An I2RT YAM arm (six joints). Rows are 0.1 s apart.
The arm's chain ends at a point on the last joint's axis. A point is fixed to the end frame.
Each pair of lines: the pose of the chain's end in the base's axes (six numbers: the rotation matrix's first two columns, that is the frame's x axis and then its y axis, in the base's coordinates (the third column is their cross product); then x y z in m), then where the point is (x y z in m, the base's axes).
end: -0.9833 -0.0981 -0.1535 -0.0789 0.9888 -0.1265 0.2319 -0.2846 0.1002
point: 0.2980 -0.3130 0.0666
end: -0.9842 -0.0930 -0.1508 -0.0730 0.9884 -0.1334 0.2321 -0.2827 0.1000
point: 0.2979 -0.3117 0.0664
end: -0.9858 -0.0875 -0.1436 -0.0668 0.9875 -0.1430 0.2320 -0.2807 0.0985
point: 0.2974 -0.3105 0.0648
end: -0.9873 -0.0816 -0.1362 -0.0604 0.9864 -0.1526 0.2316 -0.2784 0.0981
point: 0.2965 -0.3090 0.0643
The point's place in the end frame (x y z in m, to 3 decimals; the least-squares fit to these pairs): -0.057 -0.029 0.047
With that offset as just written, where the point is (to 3 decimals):
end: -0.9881 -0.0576 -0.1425 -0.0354 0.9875 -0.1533 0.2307 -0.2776 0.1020
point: 0.295 -0.310 0.069
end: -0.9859 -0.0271 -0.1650 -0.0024 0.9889 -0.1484 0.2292 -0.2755 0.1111
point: 0.293 -0.309 0.079
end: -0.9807 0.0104 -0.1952 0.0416 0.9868 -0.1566 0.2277 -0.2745 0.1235
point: 0.291 -0.311 0.094
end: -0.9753 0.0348 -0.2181 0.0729 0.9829 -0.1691 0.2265 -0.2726 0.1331
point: 0.290 -0.312 0.105
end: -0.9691 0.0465 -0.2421 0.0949 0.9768 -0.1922 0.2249 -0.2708 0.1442
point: 0.288 -0.312 0.119
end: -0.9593 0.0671 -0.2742 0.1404 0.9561 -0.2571 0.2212 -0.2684 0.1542
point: 0.283 -0.313 0.134
